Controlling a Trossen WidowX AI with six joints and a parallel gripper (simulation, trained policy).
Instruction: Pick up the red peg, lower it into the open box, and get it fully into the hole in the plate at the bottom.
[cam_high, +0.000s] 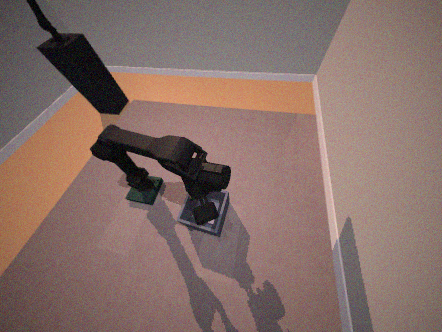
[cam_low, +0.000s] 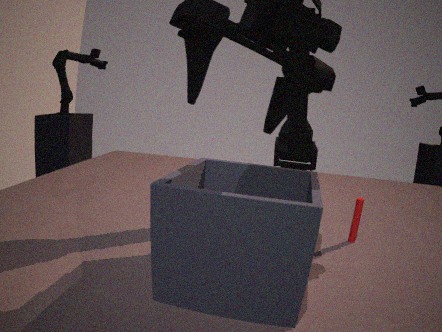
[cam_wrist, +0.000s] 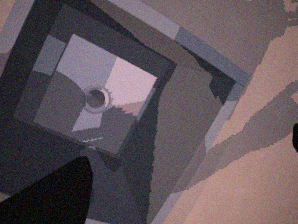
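Right now my gripper tip is 190 mm past the red peg, 210 mm to the right of it and 160 mm above it. Also, from my gripper tip: plate (20 mm behind, 20 mm to the left, 160 mm below).
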